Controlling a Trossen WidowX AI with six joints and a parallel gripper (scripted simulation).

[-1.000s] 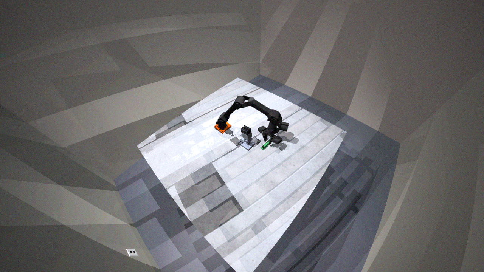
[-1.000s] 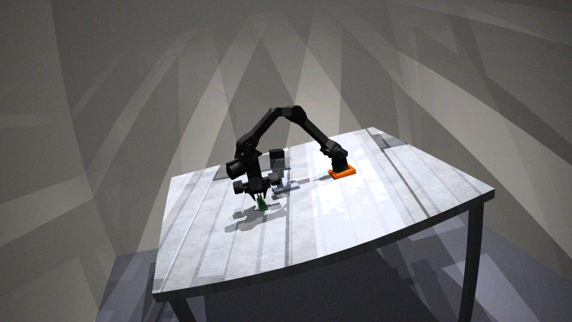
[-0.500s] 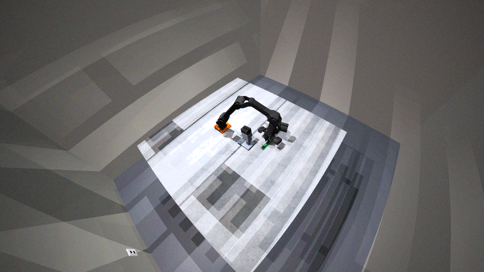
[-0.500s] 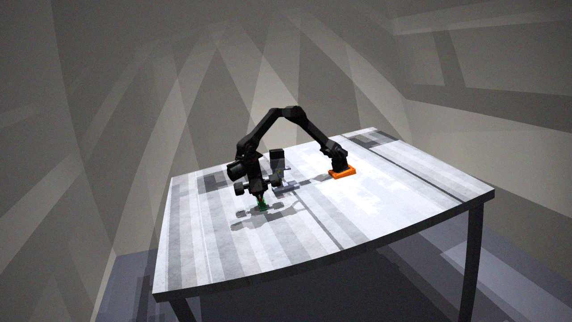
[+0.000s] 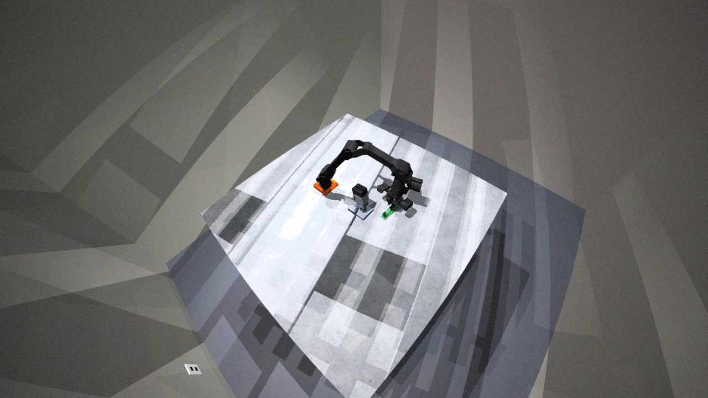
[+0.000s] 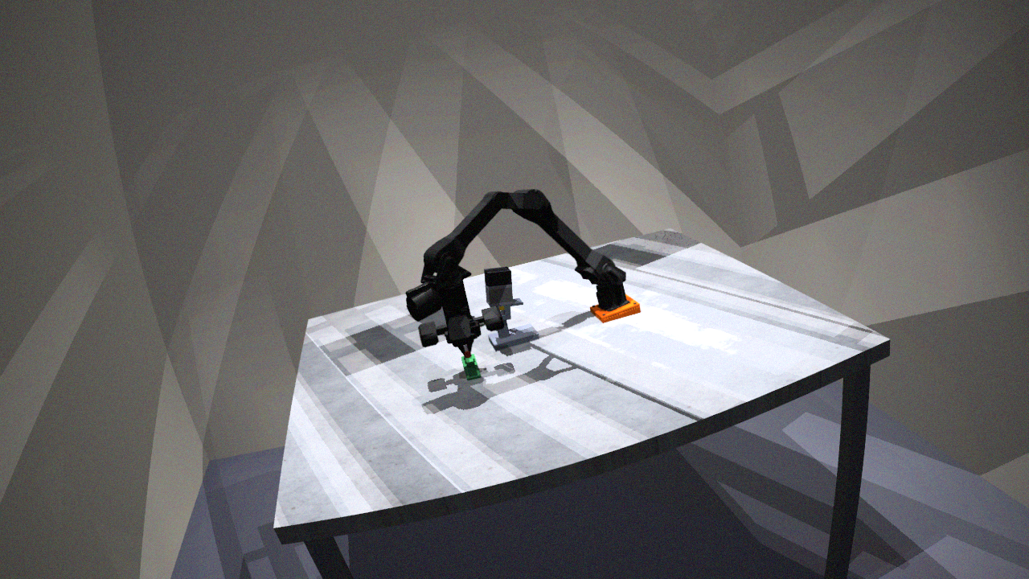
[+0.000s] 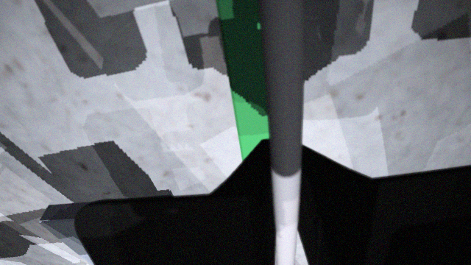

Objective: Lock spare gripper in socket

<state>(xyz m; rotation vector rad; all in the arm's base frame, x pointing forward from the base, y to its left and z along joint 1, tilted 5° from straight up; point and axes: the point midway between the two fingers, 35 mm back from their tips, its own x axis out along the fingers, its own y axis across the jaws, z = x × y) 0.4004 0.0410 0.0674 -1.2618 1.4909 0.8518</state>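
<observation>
Now: the green pin cradle 10 mm to the left of my gripper tip. Also, from my gripper tip: spare gripper: 130 mm behind, 70 mm to the right, 100 mm above; then grey mount: 130 mm behind, 70 mm to the right, 30 mm above.
</observation>
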